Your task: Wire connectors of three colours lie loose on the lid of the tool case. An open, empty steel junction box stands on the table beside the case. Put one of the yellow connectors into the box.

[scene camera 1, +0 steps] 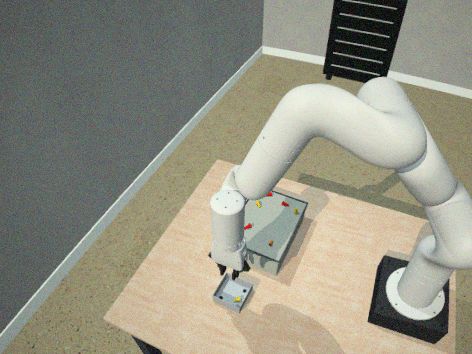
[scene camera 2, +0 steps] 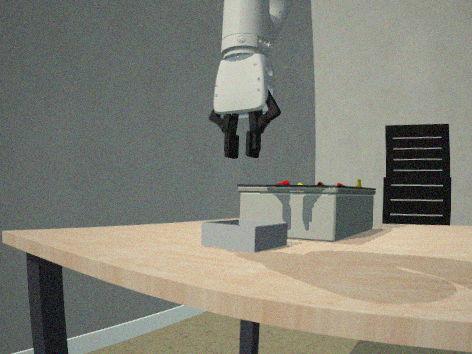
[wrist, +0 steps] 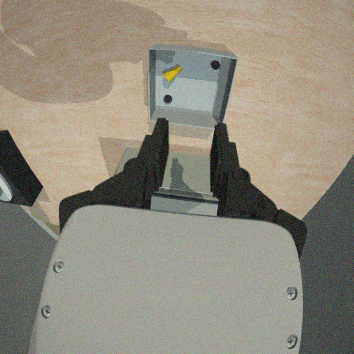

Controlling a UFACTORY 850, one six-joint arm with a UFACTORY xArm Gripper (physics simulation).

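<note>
A yellow connector (scene camera 1: 238, 299) (wrist: 172, 74) lies on its side on the floor of the open steel junction box (scene camera 1: 229, 304) (scene camera 2: 227, 237) (wrist: 192, 119). In the second scene view the box's wall hides the connector. My gripper (scene camera 1: 228, 274) (scene camera 2: 242, 156) (wrist: 190, 136) is partly open and empty, above the box and clear of it. On the tool case lid (scene camera 1: 270, 220) lie two more yellow connectors, one (scene camera 1: 258, 204) near the far left and one (scene camera 1: 296, 211) near the right edge, with several red connectors (scene camera 1: 285, 203) and an orange one (scene camera 1: 271, 243).
The tool case (scene camera 2: 310, 215) stands right behind the box on the wooden table (scene camera 1: 165, 280) (scene camera 2: 150, 260). The arm's black base block (scene camera 1: 410, 325) is at the table's right in the first scene view. A black drawer cabinet (scene camera 1: 365, 37) (scene camera 2: 417, 161) stands by the wall.
</note>
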